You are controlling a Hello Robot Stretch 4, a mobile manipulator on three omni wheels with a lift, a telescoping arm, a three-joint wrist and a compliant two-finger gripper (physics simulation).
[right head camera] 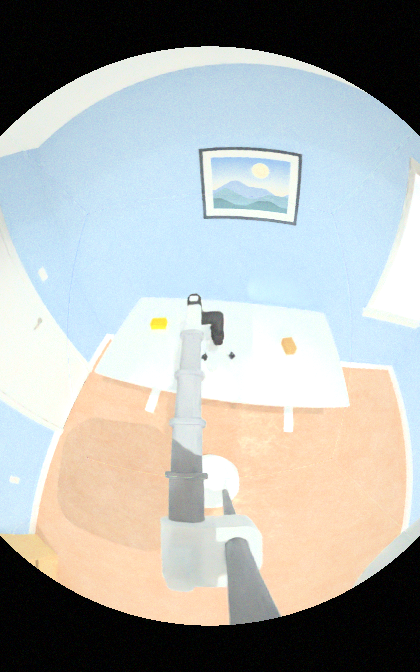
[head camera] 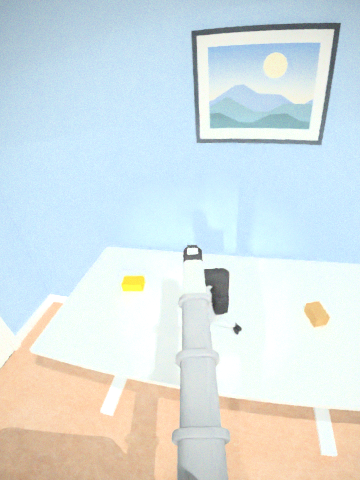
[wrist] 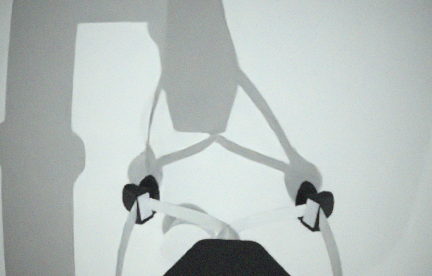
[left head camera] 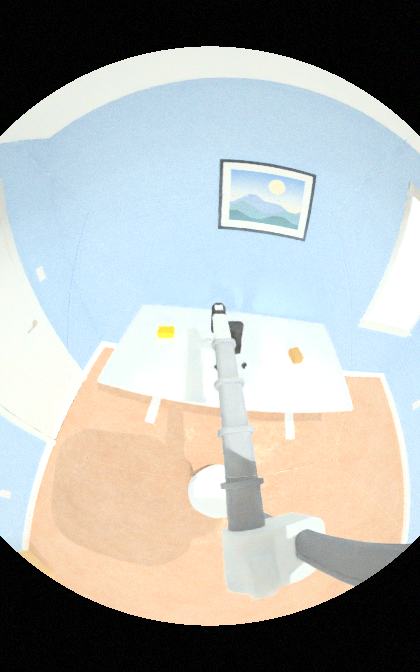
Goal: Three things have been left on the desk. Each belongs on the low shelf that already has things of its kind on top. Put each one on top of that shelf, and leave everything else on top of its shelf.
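Places are measured from the robot's base along level axes (x ahead, y left, z up), in metres.
Pixels of known places: gripper, between the fingertips: [head camera: 218,333] [wrist: 227,194].
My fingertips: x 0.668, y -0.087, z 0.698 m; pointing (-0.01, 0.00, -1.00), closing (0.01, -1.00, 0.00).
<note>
Behind a point stands the place of what it marks.
A yellow block [head camera: 133,283] @[x 0.938, y 0.292, z 0.738 m] [left head camera: 166,332] [right head camera: 159,323] lies on the left part of the white desk [head camera: 90,335] @[x 0.673, y 0.444, z 0.692 m] [left head camera: 135,365] [right head camera: 130,355]. An orange-tan block [head camera: 317,314] @[x 0.693, y -0.496, z 0.743 m] [left head camera: 296,355] [right head camera: 289,346] lies on the right part of the desk. A third thing on the desk does not show; the arm hides part of the top. My gripper [wrist: 227,194] @[x 0.668, y -0.087, z 0.698 m] [right head camera: 218,356] is open and empty, pointing down over the desk between the two blocks, with bare desk and shadows below it in the wrist view. The low shelves with things on top cannot be made out.
The telescoping arm [head camera: 199,390] @[x 0.272, y -0.001, z 1.113 m] [left head camera: 237,445] [right head camera: 187,445] reaches out over the desk. A blue wall with a framed picture [head camera: 264,85] @[x 1.169, y -0.324, z 1.540 m] stands behind. A white round object [left head camera: 207,491] [right head camera: 220,475] is on the floor before the desk. A wooden furniture piece [right head camera: 27,549] shows at lower left.
</note>
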